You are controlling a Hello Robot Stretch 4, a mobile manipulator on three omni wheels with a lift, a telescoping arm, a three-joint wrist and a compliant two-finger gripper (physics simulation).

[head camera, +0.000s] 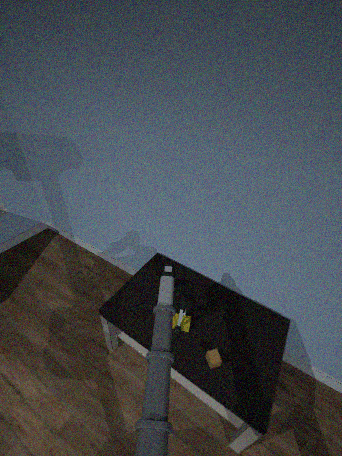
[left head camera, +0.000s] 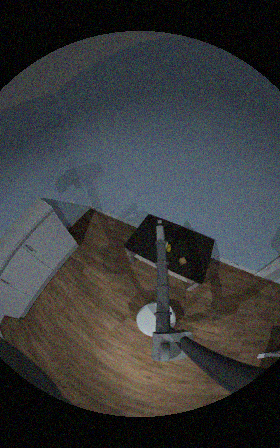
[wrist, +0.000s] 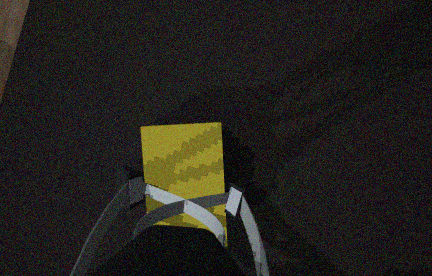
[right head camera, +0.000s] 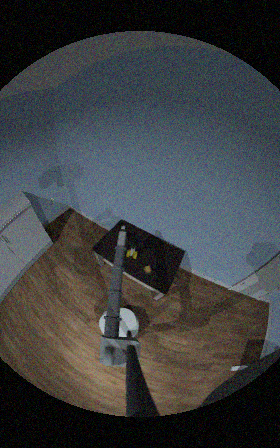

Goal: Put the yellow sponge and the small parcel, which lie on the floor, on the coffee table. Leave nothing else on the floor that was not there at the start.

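Places are measured from the robot's base along level axes (x ahead, y left, z up), in metres.
Where they show: gripper, between the fingertips: (head camera: 180, 324) (left head camera: 165, 248) (wrist: 187, 180) (right head camera: 131, 255); robot's base, origin of its link: (right head camera: 119, 323).
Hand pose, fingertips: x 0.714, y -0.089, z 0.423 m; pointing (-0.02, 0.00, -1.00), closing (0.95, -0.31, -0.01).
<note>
Each offset is from my fingertips to the centre of the thing. Level surfaces: height alone.
The yellow sponge @(dz +0.022, dx +0.001, dy +0.004 m) (head camera: 186, 325) (left head camera: 168, 247) (right head camera: 132, 254) (wrist: 182, 150) is between the two fingers of my gripper (head camera: 181, 317) (wrist: 187, 180), which is shut on it. They are over the left part of the black coffee table top @(dz +0.000 m) (head camera: 250, 350) (left head camera: 199, 250) (right head camera: 167, 257) (wrist: 325, 100). In the wrist view, the sponge's shadow falls on the dark top close to its right side; whether its underside touches the top is hidden. The small parcel @(dz +0.025, dx -0.161, dy -0.153 m) (head camera: 213, 358) (left head camera: 183, 260) (right head camera: 147, 269), a tan box, lies on the table top, nearer its front edge, to the right of the sponge.
My extended arm (head camera: 159, 370) (left head camera: 162, 285) (right head camera: 115, 285) crosses the table's left part and hides some of it. A wall (head camera: 200, 150) rises behind the table. A white cabinet (left head camera: 40, 255) (right head camera: 25, 245) stands at the left. A white round shape (left head camera: 147, 320) (right head camera: 128, 320) shows under the arm.
</note>
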